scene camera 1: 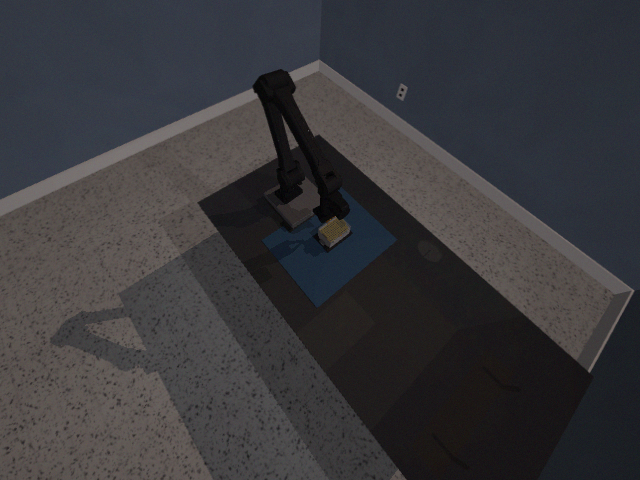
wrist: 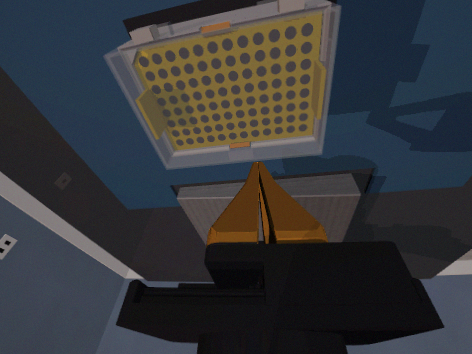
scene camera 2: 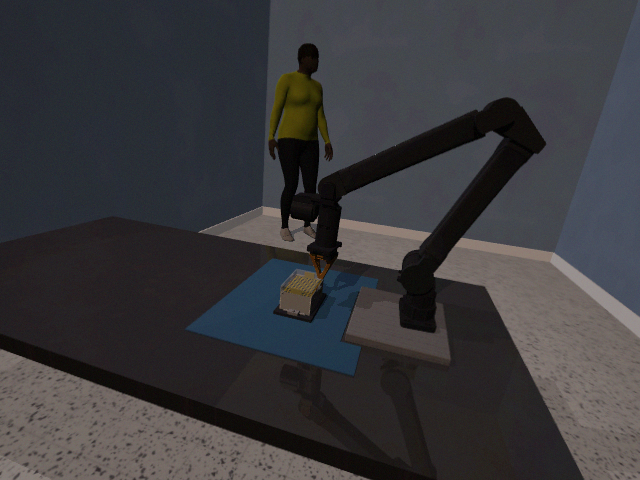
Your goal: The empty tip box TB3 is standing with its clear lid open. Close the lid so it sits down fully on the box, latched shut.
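Frame: origin at the arm's base, x back, y right, z up, level; centimetres.
Where they show: gripper, fingertip midpoint: [scene camera 1: 326, 221] [wrist: 257, 168] [scene camera 2: 320, 278]; arm's base at its link origin: [scene camera 1: 288, 193] [scene camera 2: 415, 316].
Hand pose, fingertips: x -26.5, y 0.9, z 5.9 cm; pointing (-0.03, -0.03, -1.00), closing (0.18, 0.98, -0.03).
Observation:
Each offset is from my fingertips to the top centre of the thing. "spot": to the spot under its first point. Level surfaces: height alone.
The tip box TB3 {dx -4.5, dy -1.0, dz -0.6 cm} [scene camera 1: 334, 232] [scene camera 2: 296, 302] stands upright on a dark base, its yellow perforated rack {dx -4.4, dy -1.0, dz -0.6 cm} [wrist: 232, 92] showing. The clear lid {spot: dx -0.7, dy +2.5, dz -0.6 cm} [wrist: 290, 149] [scene camera 2: 288, 279] lies over the box top, its outline around the rack in the wrist view. Its rim shows slightly above the rack in scene camera 2; whether it sits fully down or is latched cannot be told. My gripper [scene camera 2: 321, 277] [wrist: 257, 168] is shut and empty, fingers pointing down, tips close to the box's robot-side edge. Contact with the lid cannot be made out. In scene camera 1 the fingertips are hidden.
The box's base rests on a blue mat {dz -8.4 cm} [scene camera 1: 320, 286] [scene camera 2: 227, 322] on the dark table {dz -8.7 cm} [scene camera 1: 413, 372] [scene camera 2: 129, 268]. The arm's pale mounting board [scene camera 1: 305, 219] [scene camera 2: 382, 330] lies beside the mat, on the gripper's side of the box. A person [scene camera 2: 299, 113] stands beyond the table.

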